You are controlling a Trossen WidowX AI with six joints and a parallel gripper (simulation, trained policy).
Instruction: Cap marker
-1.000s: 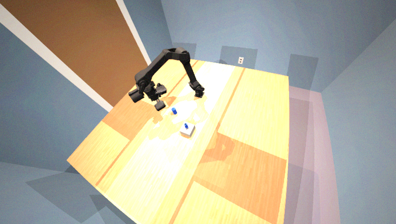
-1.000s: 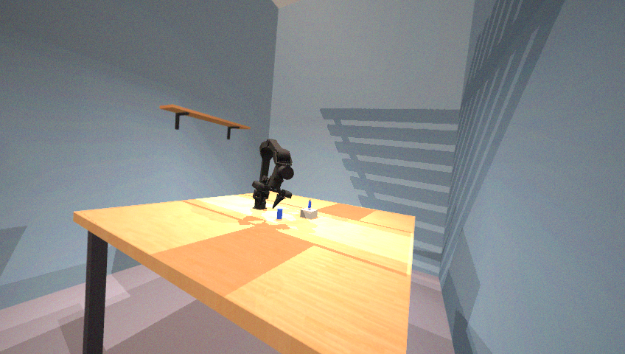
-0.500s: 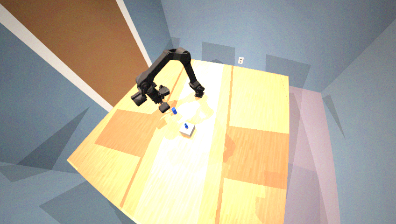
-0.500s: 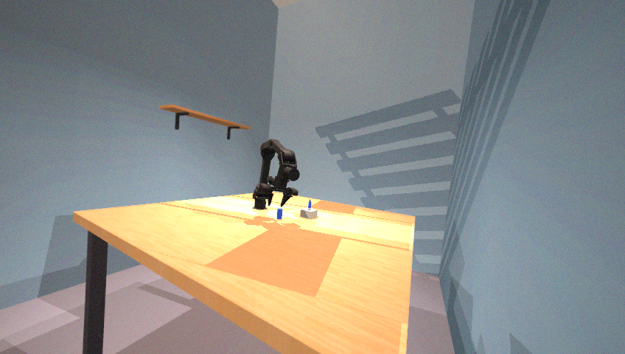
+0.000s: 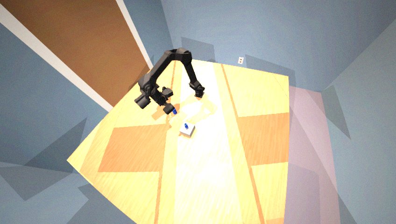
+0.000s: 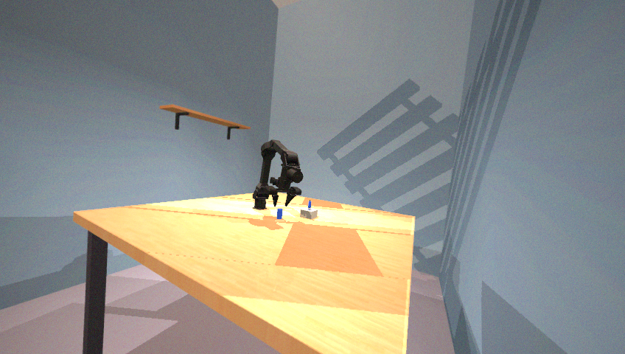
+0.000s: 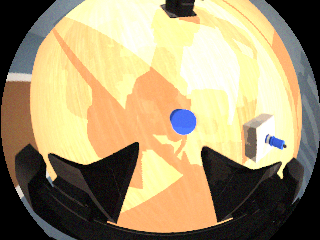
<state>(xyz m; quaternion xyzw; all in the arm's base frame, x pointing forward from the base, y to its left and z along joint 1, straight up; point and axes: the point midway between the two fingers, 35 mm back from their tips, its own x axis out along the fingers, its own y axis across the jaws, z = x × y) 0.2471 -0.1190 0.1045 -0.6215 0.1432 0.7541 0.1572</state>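
Now: the blue marker cap 20 mm behind my gripper tip, 20 mm to the left of it and 40 mm below it. From my gripper tip the other things lie so: white holder block (80 mm ahead, 170 mm to the left, 50 mm below).
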